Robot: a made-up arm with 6 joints.
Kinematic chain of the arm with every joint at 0, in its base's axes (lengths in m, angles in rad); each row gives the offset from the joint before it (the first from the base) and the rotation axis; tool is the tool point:
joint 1: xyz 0 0 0.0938 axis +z
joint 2: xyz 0 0.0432 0 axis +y
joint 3: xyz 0 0 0.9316 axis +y
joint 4: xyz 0 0 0.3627 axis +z
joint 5: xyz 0 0 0 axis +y
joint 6: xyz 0 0 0.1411 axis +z
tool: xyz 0 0 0
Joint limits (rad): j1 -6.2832..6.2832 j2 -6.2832..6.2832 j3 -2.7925..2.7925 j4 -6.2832..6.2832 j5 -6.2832..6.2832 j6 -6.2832..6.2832
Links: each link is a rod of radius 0.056 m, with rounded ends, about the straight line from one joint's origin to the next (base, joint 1, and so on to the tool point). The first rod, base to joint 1, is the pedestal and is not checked.
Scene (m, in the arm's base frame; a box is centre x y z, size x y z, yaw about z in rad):
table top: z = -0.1
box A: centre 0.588 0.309 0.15 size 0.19 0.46 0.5 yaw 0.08
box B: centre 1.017 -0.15 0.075 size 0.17 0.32 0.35 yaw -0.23
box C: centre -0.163 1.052 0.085 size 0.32 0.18 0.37 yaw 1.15
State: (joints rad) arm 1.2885 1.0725 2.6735 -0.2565 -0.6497 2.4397
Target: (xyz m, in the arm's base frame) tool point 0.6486 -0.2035 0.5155
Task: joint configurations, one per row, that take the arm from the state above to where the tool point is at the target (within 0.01 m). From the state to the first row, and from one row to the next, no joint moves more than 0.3 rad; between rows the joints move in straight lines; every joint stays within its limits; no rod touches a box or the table.
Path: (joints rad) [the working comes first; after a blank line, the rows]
Joints at the target: -0.3694 0.4825 2.3255 -0.0121 -0.7912 2.4397
Straight joint move there: touches box A.

1: 1.0424 0.8474 2.6824 -0.2730 -0.6410 2.5577
2: 0.7963 0.6223 2.6912 -0.2895 -0.6323 2.6757
3: 0.5502 0.3972 2.7001 -0.3061 -0.6236 2.7937
4: 0.3041 0.1721 2.7090 -0.3226 -0.6149 2.9117
5: 0.0580 -0.0530 2.7179 -0.3391 -0.6062 3.0297
6: -0.1557 0.2147 2.5217 -0.1756 -0.6987 2.7347
7: -0.3694 0.4825 2.3255 -0.0121 -0.7912 2.4397

